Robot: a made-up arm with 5 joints.
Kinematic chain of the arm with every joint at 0, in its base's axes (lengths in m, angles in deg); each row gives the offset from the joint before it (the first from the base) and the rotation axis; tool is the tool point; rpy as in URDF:
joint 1: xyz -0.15 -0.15 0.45 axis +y
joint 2: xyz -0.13 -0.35 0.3 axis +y
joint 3: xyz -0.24 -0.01 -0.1 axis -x
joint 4: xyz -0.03 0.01 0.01 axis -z
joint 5: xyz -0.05 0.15 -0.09 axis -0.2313 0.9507 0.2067
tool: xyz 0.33 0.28 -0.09 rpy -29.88 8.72 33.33
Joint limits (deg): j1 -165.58..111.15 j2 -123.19..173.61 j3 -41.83..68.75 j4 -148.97..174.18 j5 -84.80..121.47
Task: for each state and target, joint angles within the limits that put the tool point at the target. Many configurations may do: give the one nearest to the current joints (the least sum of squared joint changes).
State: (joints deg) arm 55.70 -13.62 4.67 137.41 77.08
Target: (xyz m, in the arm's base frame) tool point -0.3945 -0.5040 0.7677
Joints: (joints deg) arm 88.32 32.48 -15.82 130.52 78.68
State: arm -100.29 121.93 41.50 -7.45 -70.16
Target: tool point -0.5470 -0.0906 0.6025
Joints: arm -75.80 137.78 26.57 -12.47 -79.44
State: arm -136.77 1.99 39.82 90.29 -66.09
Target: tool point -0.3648 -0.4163 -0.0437
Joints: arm -142.09 -2.71 45.63 96.89 -75.86
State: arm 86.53 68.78 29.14 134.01 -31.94
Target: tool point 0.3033 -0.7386 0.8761
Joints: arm 47.97 52.42 39.63 132.21 -48.19
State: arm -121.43 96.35 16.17 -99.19 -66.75
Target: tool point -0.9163 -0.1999 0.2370
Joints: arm -114.80 109.91 17.08 -79.46 -68.31
